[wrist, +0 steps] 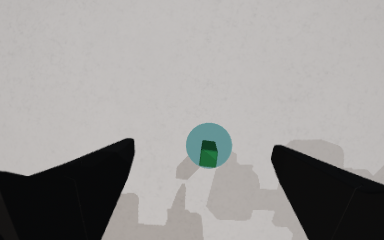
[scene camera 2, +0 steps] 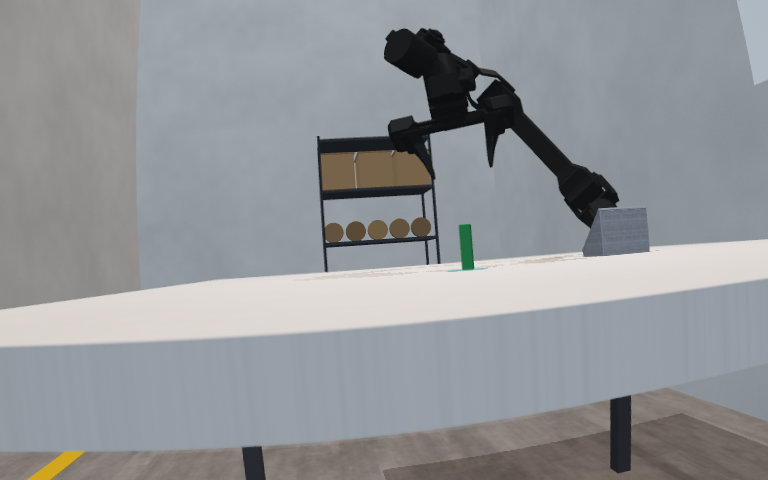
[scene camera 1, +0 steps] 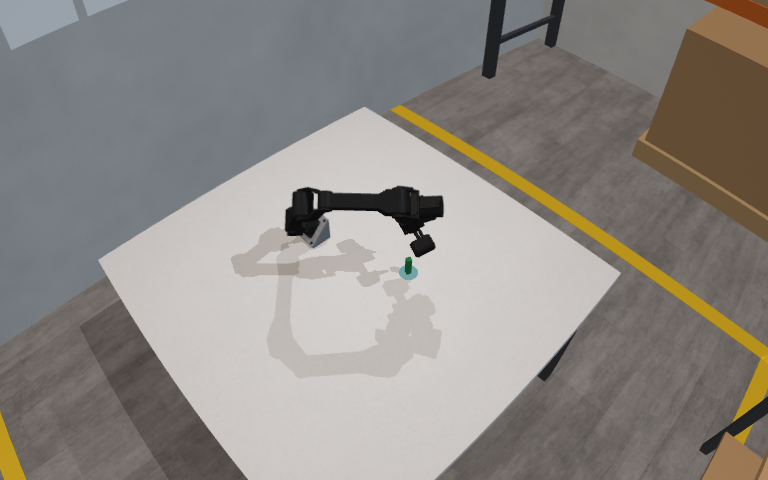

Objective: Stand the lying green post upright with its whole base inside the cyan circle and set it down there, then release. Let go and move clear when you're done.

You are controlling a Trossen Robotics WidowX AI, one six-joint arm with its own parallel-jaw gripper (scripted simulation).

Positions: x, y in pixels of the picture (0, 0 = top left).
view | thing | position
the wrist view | gripper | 204, 149
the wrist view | cyan circle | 207, 131
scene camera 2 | gripper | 462, 172
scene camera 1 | gripper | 416, 239
